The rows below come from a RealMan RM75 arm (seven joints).
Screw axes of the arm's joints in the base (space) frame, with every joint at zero. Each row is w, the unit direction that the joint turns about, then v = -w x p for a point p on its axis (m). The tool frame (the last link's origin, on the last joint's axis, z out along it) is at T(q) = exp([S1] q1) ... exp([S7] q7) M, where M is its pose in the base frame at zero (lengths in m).
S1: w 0 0 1 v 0 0 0
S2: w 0 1 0 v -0.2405 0 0
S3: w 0 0 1 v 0 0 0
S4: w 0 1 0 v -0.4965 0 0
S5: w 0 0 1 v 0 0 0
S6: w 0 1 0 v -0.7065 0 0
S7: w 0 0 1 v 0 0 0
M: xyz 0 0 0.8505 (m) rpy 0 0 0 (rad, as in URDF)
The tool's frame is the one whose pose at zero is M.
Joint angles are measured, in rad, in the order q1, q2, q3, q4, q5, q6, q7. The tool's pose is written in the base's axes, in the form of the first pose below.
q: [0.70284 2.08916 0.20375 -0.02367 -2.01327 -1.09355 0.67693]
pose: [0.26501 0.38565 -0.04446 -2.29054 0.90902 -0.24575]
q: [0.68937 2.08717 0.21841 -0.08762 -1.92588 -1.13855 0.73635]
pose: [0.27812 0.39043 -0.01608 -2.15259 1.00388 -0.18559]
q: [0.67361 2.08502 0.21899 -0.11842 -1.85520 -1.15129 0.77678]
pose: [0.28989 0.39038 0.00094 -2.05246 1.06763 -0.14863]
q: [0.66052 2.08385 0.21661 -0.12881 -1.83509 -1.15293 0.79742]
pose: [0.29698 0.38775 0.00613 -2.02854 1.08968 -0.15203]
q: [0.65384 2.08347 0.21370 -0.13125 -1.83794 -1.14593 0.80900]
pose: [0.30062 0.38591 0.00589 -2.04557 1.09203 -0.18065]
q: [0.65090 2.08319 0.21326 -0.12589 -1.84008 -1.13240 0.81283]
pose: [0.30279 0.38511 0.00385 -2.06589 1.09303 -0.21294]
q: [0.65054 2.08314 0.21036 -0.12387 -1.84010 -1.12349 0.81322]
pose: [0.30367 0.38508 0.00269 -2.07657 1.08988 -0.22928]
